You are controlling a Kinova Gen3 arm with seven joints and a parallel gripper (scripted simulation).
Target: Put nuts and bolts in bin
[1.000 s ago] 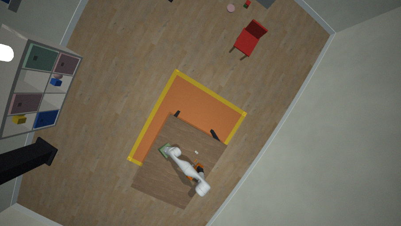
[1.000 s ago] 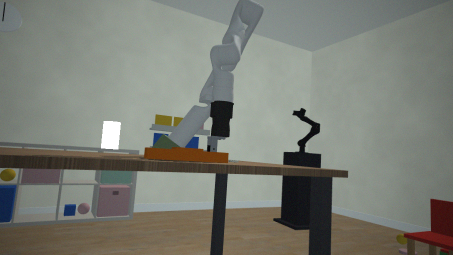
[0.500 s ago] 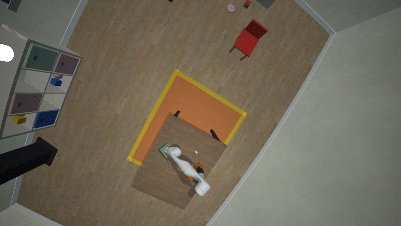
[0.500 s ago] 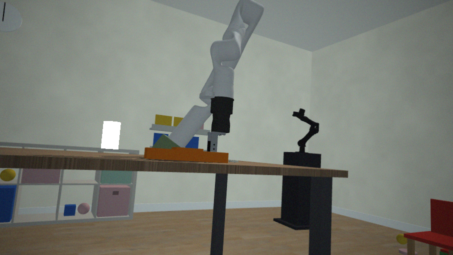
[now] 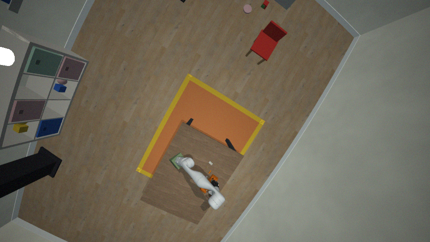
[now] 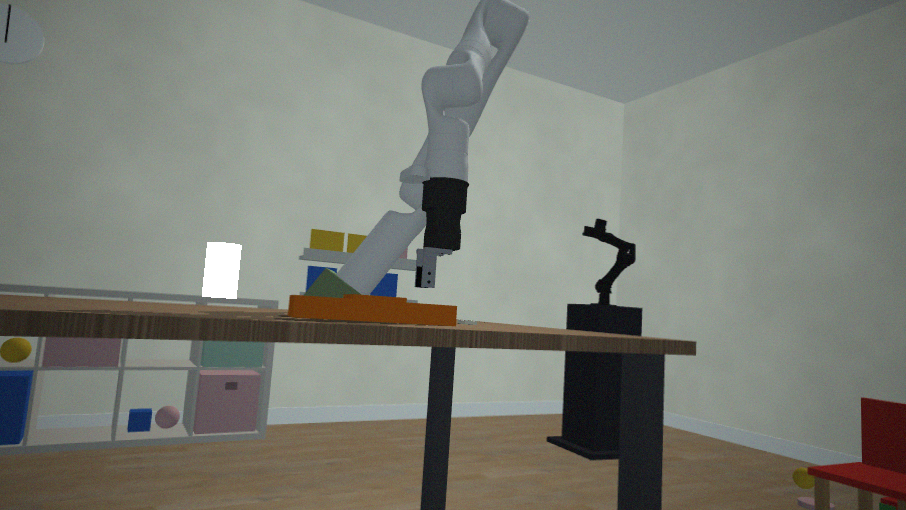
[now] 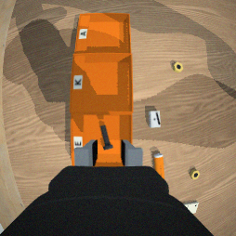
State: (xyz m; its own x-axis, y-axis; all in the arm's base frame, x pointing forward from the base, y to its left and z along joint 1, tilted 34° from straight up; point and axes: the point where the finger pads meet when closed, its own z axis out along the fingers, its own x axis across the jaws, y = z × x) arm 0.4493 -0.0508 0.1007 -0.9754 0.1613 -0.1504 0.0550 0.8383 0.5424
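Now: the dark bolt 60 mm below my hand. From my hand the other things lie so: orange marker (80 mm behind, 70 mm below, 50 mm to the left); then orange bin (90 mm to the right, 60 mm below, 10 mm ahead); then white sharpener-like piece (70 mm below, 70 mm behind, 30 mm to the right).
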